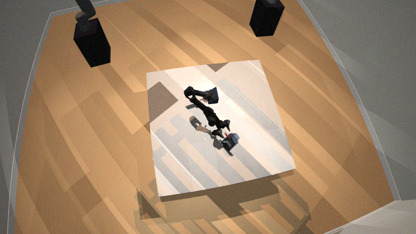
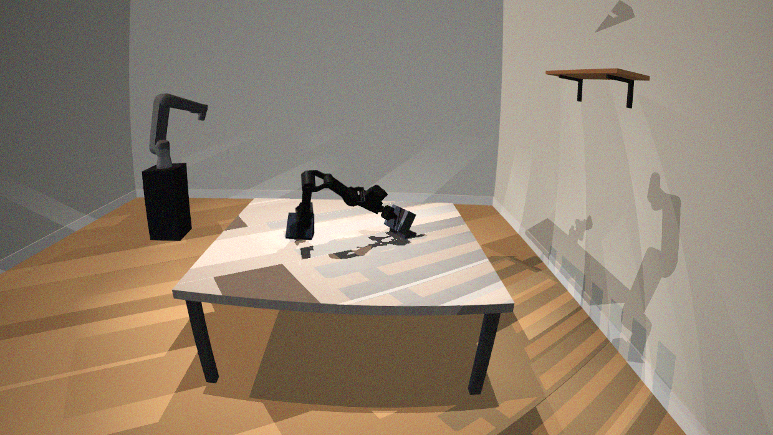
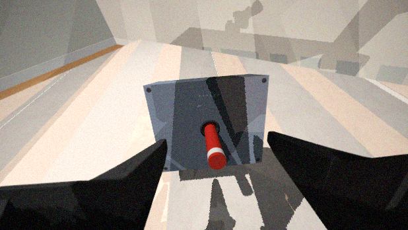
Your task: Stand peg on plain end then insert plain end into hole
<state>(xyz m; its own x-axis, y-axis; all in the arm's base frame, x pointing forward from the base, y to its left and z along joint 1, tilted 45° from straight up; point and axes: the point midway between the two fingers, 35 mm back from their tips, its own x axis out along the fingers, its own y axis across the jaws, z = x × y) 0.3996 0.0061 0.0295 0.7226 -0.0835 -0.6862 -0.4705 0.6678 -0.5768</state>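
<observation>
Right now my gripper tip is 1 cm above the red peg. Also, from my gripper tip: sloped panel (4 cm ahead, 3 cm to the left, 4 cm below).
</observation>
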